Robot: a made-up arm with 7 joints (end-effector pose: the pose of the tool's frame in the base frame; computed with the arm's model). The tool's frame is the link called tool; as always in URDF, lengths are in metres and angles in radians.
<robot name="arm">
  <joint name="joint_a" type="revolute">
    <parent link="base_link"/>
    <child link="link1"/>
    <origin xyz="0.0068 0.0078 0.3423" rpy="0 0 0"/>
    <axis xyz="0 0 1"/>
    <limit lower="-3.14" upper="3.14" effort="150" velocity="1.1"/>
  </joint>
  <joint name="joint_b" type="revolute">
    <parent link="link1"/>
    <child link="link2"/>
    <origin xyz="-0.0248 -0.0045 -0.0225" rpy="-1.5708 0 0"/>
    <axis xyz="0 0 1"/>
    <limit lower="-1.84" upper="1.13" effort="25" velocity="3"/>
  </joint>
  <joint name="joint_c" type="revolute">
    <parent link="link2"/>
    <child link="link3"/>
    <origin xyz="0.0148 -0.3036 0.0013" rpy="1.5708 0 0"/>
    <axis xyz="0 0 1"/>
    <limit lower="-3.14" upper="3.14" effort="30" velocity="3"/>
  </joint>
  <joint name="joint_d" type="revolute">
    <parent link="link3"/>
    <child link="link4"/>
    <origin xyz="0.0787 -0.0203 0.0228" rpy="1.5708 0 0"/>
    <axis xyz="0 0 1"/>
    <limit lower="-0.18" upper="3.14" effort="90" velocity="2.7"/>
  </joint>
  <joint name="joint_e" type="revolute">
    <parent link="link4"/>
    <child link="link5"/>
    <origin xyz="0.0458 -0.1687 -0.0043" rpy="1.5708 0 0"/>
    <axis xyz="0 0 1"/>
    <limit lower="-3.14" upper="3.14" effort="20" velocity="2.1"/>
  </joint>
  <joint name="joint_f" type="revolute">
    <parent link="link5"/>
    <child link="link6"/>
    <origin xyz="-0.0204 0.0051 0.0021" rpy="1.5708 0 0"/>
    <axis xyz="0 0 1"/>
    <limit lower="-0.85" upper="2.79" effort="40" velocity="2.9"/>
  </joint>
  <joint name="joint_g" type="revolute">
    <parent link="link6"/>
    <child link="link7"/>
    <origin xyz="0.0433 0.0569 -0.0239" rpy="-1.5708 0 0"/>
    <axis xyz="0 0 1"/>
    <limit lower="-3.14" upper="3.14" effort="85" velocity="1.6"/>
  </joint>
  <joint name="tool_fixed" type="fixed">
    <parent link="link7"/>
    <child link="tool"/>
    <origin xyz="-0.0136 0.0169 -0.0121" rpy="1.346 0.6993 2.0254"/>
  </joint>
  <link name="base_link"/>
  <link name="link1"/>
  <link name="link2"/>
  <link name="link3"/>
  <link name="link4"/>
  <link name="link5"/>
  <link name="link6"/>
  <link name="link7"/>
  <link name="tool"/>
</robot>
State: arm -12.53 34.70 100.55 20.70 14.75 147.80 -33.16
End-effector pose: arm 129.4 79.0 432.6 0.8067 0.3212 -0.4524 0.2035
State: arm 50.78 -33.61 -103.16 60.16 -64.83 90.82 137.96
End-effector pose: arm 36.9 -355.5 452.5 -0.3678 -0.3801 0.3485 0.7738
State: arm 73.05 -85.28 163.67 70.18 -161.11 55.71 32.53
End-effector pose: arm -186.5 -345.8 61.3 0.8806 -0.2607 0.3894 0.0709
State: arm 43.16 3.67 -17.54 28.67 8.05 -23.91 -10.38
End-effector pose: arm 248.7 46.0 489.9 -0.3475 0.3224 -0.7571 0.4495
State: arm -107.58 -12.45 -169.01 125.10 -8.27 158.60 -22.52
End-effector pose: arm 129.7 290.3 661.1 -0.9197 -0.2179 -0.2502 0.2100
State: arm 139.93 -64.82 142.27 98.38 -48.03 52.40 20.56
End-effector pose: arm 213.1 -466.7 341.0 0.5339 -0.3043 0.5429 0.5723
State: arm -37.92 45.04 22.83 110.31 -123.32 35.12 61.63
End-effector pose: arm 445.4 -241.9 474.0 -0.2301 0.0100 -0.9731 0.0011
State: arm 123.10 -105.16 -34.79 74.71 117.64 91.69 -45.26
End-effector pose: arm 318.6 -256.6 525.7 0.2098 0.1886 0.8047 0.5224
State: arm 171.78 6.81 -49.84 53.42 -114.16 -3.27 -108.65
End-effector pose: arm -195.6 233.7 539.4 -0.6017 0.7419 -0.2860 0.0766
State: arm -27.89 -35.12 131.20 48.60 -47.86 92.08 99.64
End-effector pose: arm -75.8 302.4 437.8 -0.0835 -0.0649 -0.9660 0.2358
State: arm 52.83 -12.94 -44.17 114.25 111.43 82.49 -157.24
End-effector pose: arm 202.4 -6.1 831.5 0.3790 -0.3852 -0.3668 0.7573
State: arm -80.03 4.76 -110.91 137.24 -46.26 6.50 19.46
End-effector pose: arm -150.9 49.3 862.4 0.1136 0.2800 0.3179 0.8987
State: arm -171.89 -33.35 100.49 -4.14 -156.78 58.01 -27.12
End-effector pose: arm 127.8 -130.2 380.5 -0.9383 -0.2158 0.1541 0.2220
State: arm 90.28 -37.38 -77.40 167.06 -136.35 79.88 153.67
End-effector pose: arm 61.5 -380.4 755.7 -0.9764 -0.1274 0.1242 0.1227
